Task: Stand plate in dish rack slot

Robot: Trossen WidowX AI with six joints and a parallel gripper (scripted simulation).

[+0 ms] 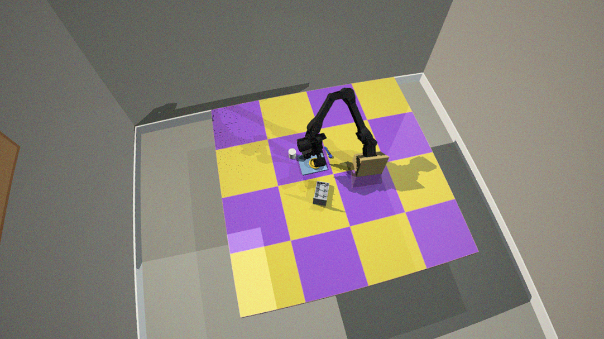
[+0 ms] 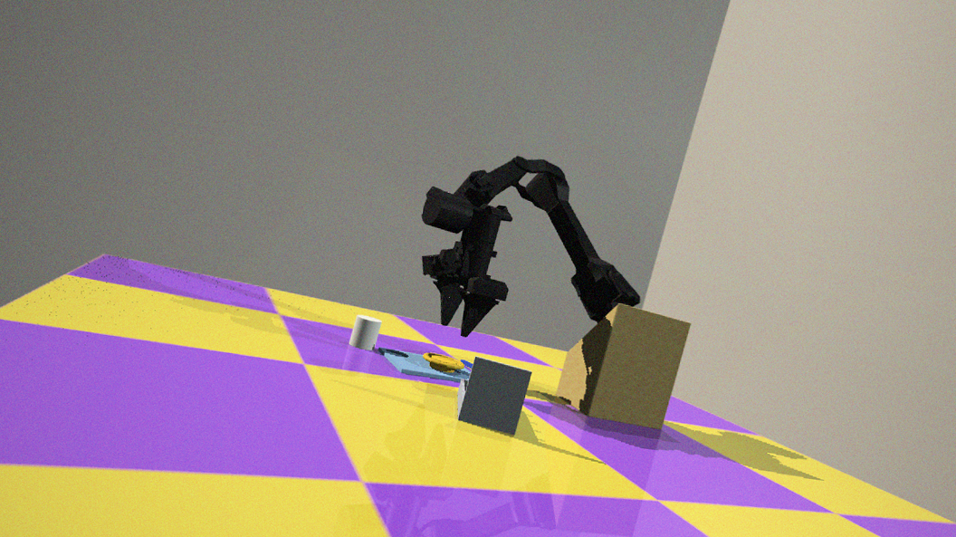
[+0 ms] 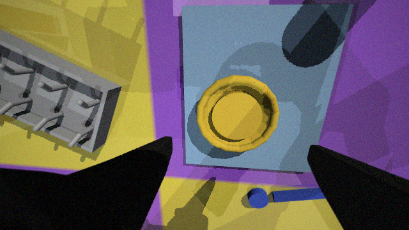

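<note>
Right now my gripper tip is 60 mm above the yellow plate. Round my gripper tip: light blue mat (20 mm ahead, 20 mm to the right, 70 mm below); then white cup (130 mm ahead, 80 mm to the right, 50 mm below); then blue spoon (90 mm behind, 70 mm to the right, 70 mm below).
</note>
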